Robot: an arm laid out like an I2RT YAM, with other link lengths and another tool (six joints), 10 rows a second.
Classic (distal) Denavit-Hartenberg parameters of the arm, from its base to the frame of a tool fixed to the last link. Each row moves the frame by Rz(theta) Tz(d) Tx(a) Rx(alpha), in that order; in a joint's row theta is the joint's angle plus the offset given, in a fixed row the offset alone. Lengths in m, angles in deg.
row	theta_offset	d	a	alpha
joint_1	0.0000	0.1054	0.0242	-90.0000
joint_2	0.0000	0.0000	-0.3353	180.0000
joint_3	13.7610	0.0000	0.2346	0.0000
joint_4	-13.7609	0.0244	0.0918	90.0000
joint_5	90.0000	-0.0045	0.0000	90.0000
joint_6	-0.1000	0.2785	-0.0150	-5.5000
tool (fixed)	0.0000	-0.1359	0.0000	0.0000
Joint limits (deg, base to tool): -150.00..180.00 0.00..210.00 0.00..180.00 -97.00..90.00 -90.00..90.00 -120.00..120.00
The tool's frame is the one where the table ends.
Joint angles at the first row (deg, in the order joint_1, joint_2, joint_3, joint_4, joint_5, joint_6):
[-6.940 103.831 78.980 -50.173 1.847 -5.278]
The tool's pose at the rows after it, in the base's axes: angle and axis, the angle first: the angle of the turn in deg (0 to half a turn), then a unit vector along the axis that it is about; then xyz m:
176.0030, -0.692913, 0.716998, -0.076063, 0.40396, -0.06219, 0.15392
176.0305, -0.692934, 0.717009, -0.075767, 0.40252, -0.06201, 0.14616
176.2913, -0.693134, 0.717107, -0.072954, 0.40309, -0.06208, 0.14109
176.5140, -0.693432, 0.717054, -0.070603, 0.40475, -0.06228, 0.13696
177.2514, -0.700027, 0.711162, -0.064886, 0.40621, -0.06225, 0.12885
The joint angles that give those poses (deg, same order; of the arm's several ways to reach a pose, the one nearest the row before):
[-6.940 103.853 76.925 -48.293 1.869 -5.279]
[-6.939 103.962 75.133 -46.435 1.869 -5.278]
[-6.939 104.531 74.762 -45.910 1.869 -5.278]
[-6.940 105.208 74.760 -45.582 1.869 -5.300]
[-6.939 106.455 74.762 -45.299 1.869 -6.305]

